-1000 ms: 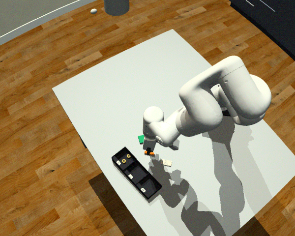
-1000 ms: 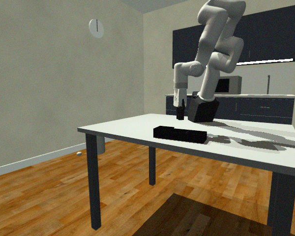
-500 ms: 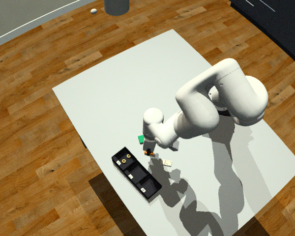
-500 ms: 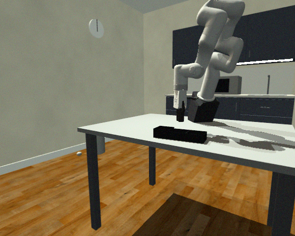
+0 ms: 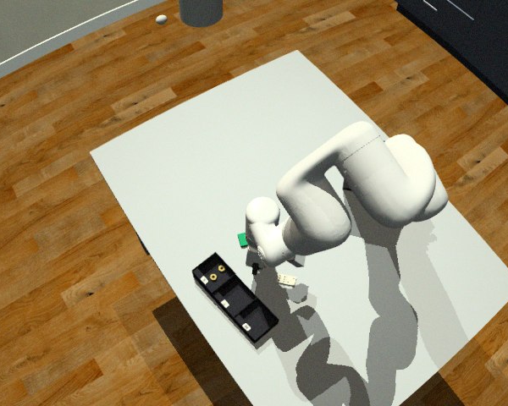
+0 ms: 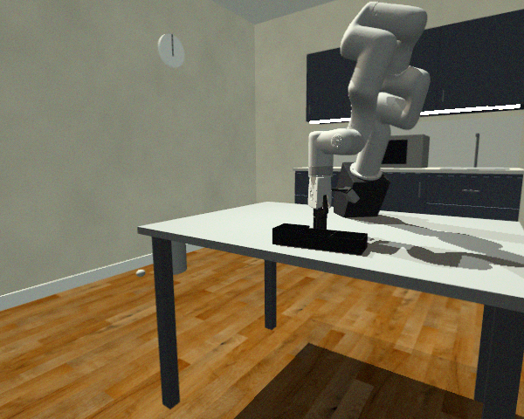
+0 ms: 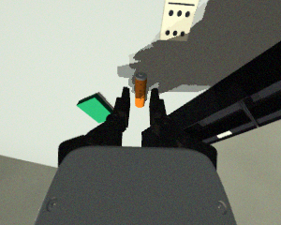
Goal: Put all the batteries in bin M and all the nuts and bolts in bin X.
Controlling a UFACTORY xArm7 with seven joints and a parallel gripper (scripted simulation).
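Now: the orange battery 3 cm below my hand. The rest, counted from my hand: white domino: 3 cm behind, 8 cm to the left, 3 cm below; then green block: 3 cm behind, 8 cm to the right, 3 cm below; then black three-compartment bin: 11 cm ahead, 4 cm to the left, 2 cm below.
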